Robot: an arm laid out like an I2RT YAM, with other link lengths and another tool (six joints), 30 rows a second.
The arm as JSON. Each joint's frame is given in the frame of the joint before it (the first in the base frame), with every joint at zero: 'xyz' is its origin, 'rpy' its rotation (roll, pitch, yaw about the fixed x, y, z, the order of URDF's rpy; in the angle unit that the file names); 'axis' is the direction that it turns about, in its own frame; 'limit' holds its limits. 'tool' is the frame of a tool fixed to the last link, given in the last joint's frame.
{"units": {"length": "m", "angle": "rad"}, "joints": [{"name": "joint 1", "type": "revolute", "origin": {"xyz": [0.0, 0.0, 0.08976], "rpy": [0.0, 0.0, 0.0]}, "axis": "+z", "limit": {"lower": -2.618, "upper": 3.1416}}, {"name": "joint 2", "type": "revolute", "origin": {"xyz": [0.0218, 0.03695, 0.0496], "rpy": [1.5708, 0.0, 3.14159]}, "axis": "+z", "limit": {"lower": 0.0, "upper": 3.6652}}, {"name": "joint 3", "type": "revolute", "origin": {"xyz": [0.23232, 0.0, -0.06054], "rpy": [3.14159, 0.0, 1.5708]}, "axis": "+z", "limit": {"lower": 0.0, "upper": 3.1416}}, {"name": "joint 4", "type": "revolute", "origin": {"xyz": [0.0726, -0.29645, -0.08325], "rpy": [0.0, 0.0, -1.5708]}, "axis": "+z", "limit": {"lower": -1.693, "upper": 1.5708}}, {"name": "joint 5", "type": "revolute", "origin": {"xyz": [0.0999, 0.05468, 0.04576], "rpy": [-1.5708, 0.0, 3.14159]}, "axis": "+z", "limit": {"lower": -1.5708, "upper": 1.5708}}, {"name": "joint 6", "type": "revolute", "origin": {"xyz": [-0.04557, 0.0, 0.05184], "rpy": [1.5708, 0.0, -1.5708]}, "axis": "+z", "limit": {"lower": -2.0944, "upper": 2.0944}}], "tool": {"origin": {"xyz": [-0.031, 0.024, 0.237], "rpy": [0.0, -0.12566, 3.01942]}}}
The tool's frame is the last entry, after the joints.
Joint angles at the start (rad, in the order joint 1, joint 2, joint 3, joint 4, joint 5, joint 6):
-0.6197 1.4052 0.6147 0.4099 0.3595 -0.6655
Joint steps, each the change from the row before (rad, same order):
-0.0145 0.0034 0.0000 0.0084 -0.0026 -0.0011
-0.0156 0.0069 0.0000 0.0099 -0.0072 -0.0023
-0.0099 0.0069 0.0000 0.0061 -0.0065 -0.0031
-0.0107 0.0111 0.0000 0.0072 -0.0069 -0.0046
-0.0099 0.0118 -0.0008 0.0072 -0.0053 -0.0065
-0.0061 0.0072 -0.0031 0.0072 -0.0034 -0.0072
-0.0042 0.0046 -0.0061 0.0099 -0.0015 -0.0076
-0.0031 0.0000 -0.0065 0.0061 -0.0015 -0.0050
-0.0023 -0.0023 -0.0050 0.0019 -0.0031 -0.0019
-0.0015 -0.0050 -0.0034 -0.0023 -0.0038 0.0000
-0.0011 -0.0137 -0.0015 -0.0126 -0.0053 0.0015
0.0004 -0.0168 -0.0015 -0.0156 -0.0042 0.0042
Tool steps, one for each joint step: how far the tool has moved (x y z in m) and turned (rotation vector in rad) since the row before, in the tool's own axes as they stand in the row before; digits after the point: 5 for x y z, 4 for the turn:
-0.00529 -0.00457 0.00320 0.0064 -0.0097 0.0049
-0.00370 -0.00502 0.00351 0.0051 -0.0058 0.0035
-0.00089 -0.00383 0.00226 0.0033 -0.0005 -0.0004
0.00040 -0.00538 0.00263 0.0053 0.0014 -0.0029
0.00100 -0.00610 0.00242 0.0065 0.0018 -0.0057
0.00103 -0.00435 0.00126 0.0034 0.0011 -0.0065
0.00086 -0.00374 0.00058 0.0018 -0.0007 -0.0066
0.00046 -0.00272 -0.00013 0.0010 -0.0004 -0.0042
0.00051 -0.00149 -0.00046 -0.0002 0.0014 -0.0013
0.00015 -0.00031 -0.00076 -0.0012 0.0023 0.0005
-0.00138 0.00152 -0.00161 -0.0026 0.0033 0.0021
-0.00157 0.00232 -0.00219 -0.0027 0.0033 0.0043

